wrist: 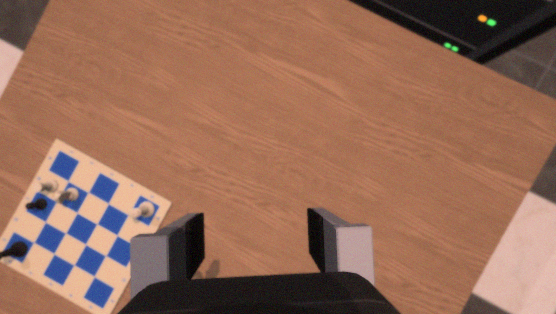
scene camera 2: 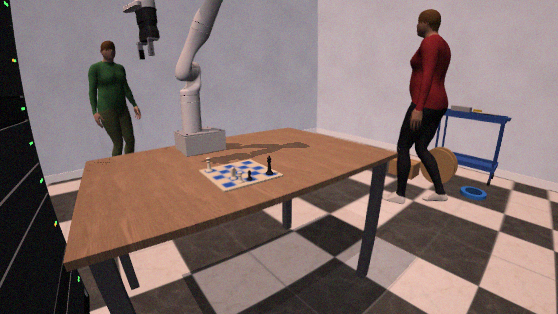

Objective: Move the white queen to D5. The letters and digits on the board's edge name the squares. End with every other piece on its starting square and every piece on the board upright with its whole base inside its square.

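Pixels of known places: gripper, fingertip midpoint: (wrist: 256, 232) (scene camera 2: 147, 57); arm's base, link origin: (scene camera 2: 192, 131).
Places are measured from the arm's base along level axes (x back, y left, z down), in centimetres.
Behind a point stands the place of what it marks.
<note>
The chessboard (scene camera 2: 245, 184) {x -53.0, y -6.6, z 8.5 cm} (wrist: 102, 241) {x -38.9, y -1.5, z 8.5 cm} lies on the table, at the lower left of the wrist view. A tall white piece that looks like the white queen (scene camera 2: 208, 165) {x -34.6, y -9.5, z 6.3 cm} (wrist: 145, 210) {x -33.7, y -9.5, z 6.7 cm} stands upright on a blue corner square. Two other white pieces (scene camera 2: 233, 173) {x -47.0, y -6.9, z 6.5 cm} (wrist: 69, 195) {x -46.1, y -6.8, z 7.0 cm}, (scene camera 2: 239, 176) {x -50.5, y -6.9, z 6.5 cm} (wrist: 49, 186) {x -49.7, y -6.8, z 7.1 cm} stand close together near another edge, beside a small black piece (scene camera 2: 249, 175) {x -50.8, y -3.4, z 7.0 cm} (wrist: 37, 204) {x -50.3, y -3.4, z 7.1 cm}. A tall black piece (scene camera 2: 269, 165) {x -51.2, y 4.6, z 5.4 cm} (wrist: 17, 249) {x -50.4, y 4.4, z 7.2 cm} stands at another corner. The edge letters are too small to read. My gripper (scene camera 2: 146, 53) {x -14.7, y -22.5, z -33.1 cm} (wrist: 256, 232) {x -14.7, y -22.5, z -33.1 cm} is open and empty, high above the table and off to the board's side.
The wooden table (scene camera 2: 150, 200) {x -43.4, y -33.4, z 9.1 cm} (wrist: 300, 125) {x -16.4, y -31.6, z 9.1 cm} carries the robot's base (scene camera 2: 200, 142) {x -9.6, y -0.5, z 3.7 cm} behind the board. A black cabinet with small lights (scene camera 2: 25, 200) (wrist: 425, 20) stands beside the table. A person in green (scene camera 2: 110, 85) stands behind, and a person in red (scene camera 2: 430, 75) stands at the right.
</note>
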